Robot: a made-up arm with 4 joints.
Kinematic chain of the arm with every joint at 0, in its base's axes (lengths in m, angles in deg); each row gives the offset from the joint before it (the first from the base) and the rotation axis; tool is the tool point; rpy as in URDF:
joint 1: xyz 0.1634 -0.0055 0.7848 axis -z
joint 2: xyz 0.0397 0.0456 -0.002 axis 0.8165 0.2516 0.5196
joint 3: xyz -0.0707 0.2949 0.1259 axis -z
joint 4: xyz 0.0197 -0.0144 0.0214 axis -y
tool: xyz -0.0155 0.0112 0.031 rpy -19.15 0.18 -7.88
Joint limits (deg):
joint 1: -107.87..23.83
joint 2: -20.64..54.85
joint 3: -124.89..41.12
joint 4: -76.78..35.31
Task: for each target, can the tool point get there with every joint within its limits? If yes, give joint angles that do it. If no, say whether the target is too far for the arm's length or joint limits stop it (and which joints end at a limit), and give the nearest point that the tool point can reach.
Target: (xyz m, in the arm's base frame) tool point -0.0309 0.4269 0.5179
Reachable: no: too far | nearest point -0.0125 0.3859 0.8397 | short by 0.325 m
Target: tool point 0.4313 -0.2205 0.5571
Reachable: no: joint limits stop it (at a limit: joint 1, joint 2, joint 4) | nearest point 0.3478 0.2964 0.8662 | short by 0.608 m
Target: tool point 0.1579 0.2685 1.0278
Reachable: yes | joints 2.19 18.05 3.09 -64.95
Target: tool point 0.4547 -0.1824 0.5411
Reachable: no: joint limits stop it (at a limit: joint 1, joint 2, joint 4) | nearest point 0.3513 0.2974 0.8657 | short by 0.588 m
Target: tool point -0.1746 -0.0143 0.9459
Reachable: yes | joints -86.84 -1.41 -72.00 23.90
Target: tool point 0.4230 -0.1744 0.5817
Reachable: no: joint limits stop it (at a limit: joint 1, joint 2, joint 4) | nearest point 0.3478 0.2964 0.8663 | short by 0.555 m
